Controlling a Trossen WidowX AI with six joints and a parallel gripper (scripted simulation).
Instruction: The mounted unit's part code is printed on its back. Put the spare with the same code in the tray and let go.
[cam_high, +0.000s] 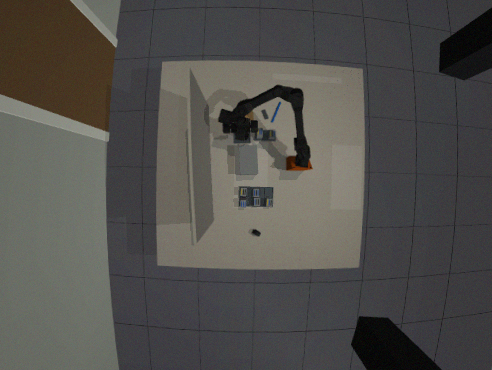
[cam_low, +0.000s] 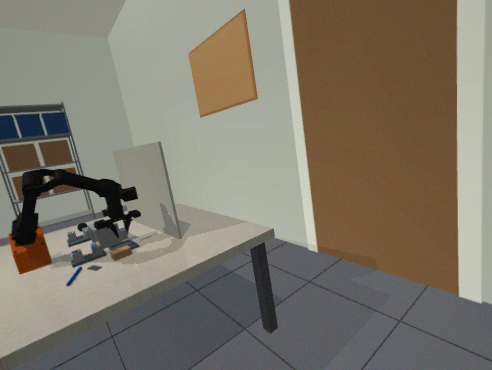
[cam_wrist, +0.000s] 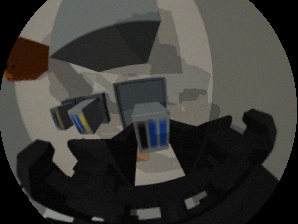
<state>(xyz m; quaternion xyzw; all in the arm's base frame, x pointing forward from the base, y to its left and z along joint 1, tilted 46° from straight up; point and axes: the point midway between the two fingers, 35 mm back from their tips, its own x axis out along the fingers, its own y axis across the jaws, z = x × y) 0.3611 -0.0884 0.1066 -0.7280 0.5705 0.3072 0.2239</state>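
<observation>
Right now the dark tray is 10 mm behind my gripper tip and 50 mm below it. Round my gripper tip: brown block: 20 mm behind, 100 mm to the right, 40 mm below; then grey mounted unit: 70 mm behind, 170 mm to the left; then module holder: 150 mm behind, 10 mm to the right, 50 mm below.
</observation>
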